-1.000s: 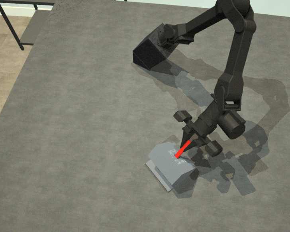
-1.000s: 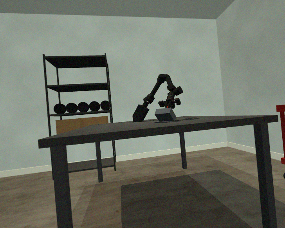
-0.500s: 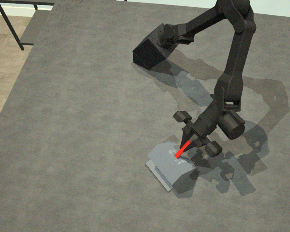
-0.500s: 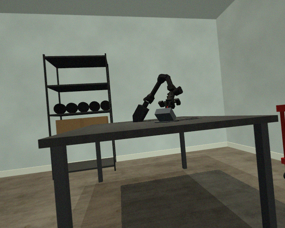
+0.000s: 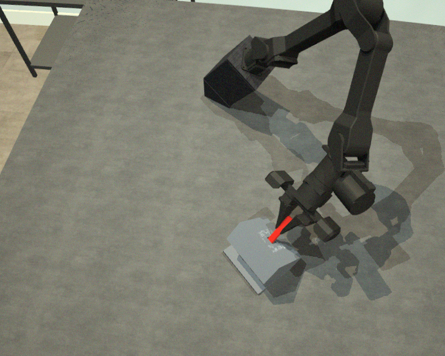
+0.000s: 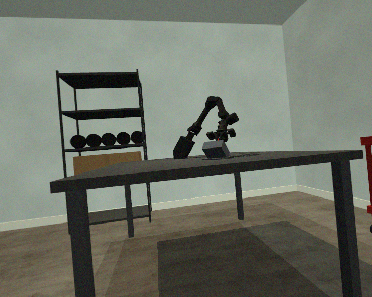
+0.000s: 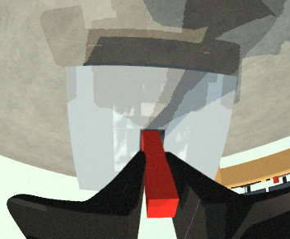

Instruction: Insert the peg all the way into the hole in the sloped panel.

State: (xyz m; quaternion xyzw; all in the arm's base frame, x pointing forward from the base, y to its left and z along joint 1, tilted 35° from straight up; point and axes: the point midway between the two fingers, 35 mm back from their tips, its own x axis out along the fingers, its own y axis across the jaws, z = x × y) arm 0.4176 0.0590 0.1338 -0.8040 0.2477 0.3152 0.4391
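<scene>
My gripper is now 20 mm to the left of the red peg, 20 mm short of it and 20 mm above it.
</scene>
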